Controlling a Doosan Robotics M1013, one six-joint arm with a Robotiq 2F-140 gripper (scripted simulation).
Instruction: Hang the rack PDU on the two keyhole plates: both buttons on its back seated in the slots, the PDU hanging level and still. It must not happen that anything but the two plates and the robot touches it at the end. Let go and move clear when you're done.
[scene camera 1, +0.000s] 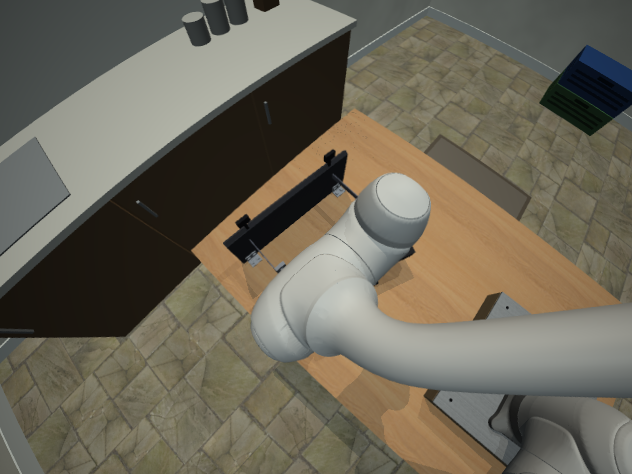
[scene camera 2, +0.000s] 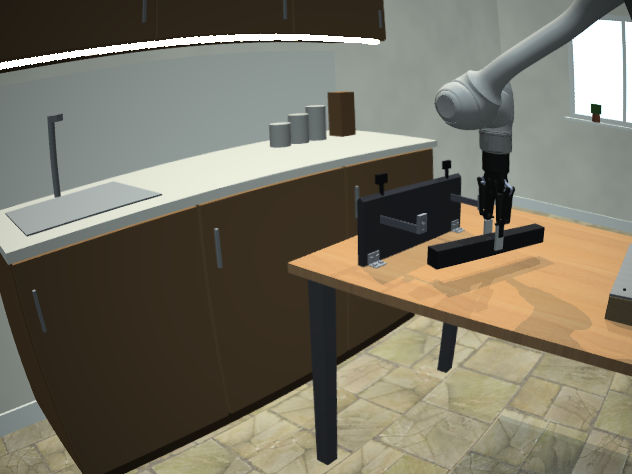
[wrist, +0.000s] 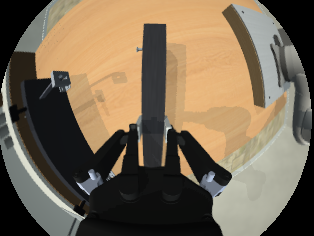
The same spot on a black backboard: (scene camera 2: 435, 199) is (scene camera 1: 313, 189).
